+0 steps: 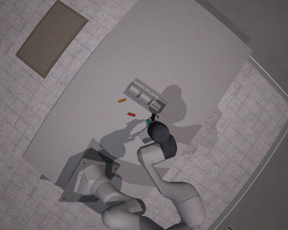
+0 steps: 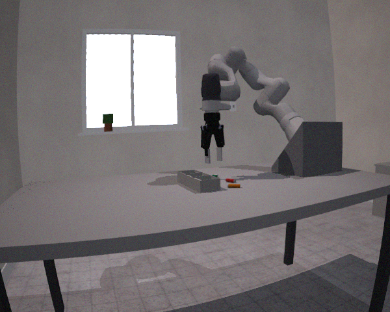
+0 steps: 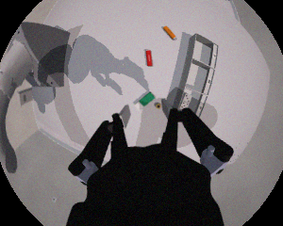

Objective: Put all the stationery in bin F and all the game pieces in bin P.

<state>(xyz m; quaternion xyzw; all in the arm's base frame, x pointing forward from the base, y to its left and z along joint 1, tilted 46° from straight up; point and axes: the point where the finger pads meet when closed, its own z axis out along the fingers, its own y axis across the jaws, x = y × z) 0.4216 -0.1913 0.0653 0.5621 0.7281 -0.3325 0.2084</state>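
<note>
The small green item lies 10 mm behind my hand, 10 mm to the right of it and 100 mm below it. Round my hand: tiny yellowish object (40 mm ahead, 20 mm to the right, 100 mm below); red piece (10 mm behind, 130 mm to the left, 100 mm below); white spotted piece (130 mm ahead, 10 mm to the left, 90 mm below).
</note>
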